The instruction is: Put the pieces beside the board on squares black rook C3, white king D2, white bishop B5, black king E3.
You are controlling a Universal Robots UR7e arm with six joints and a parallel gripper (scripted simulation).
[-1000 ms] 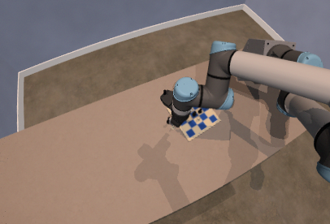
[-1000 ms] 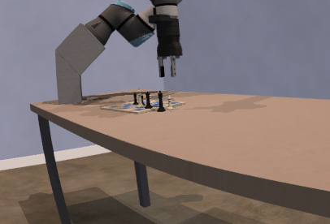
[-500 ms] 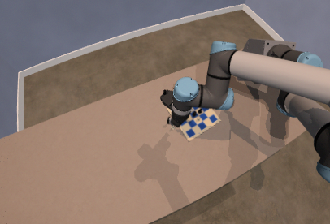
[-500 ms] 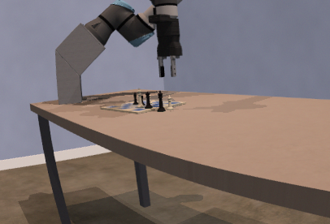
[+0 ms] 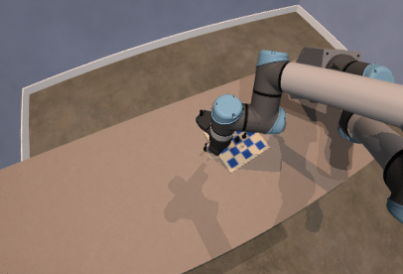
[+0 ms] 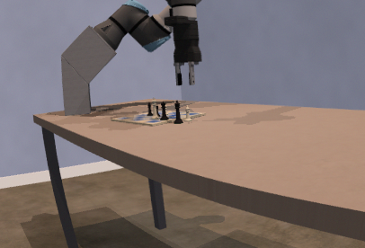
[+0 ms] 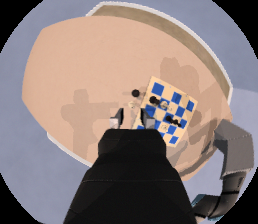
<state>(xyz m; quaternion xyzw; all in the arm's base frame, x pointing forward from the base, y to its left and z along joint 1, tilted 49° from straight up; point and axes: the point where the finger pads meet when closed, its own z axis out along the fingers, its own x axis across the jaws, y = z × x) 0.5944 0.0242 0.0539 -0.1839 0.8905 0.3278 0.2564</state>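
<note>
The white bishop is 10 cm below my hand. Also, from my hand: white king 9 cm behind, 6 cm to the right, 8 cm below; black king 1 cm ahead, 4 cm to the right, 9 cm below; chessboard 14 cm behind, 3 cm to the right, 12 cm below.
</note>
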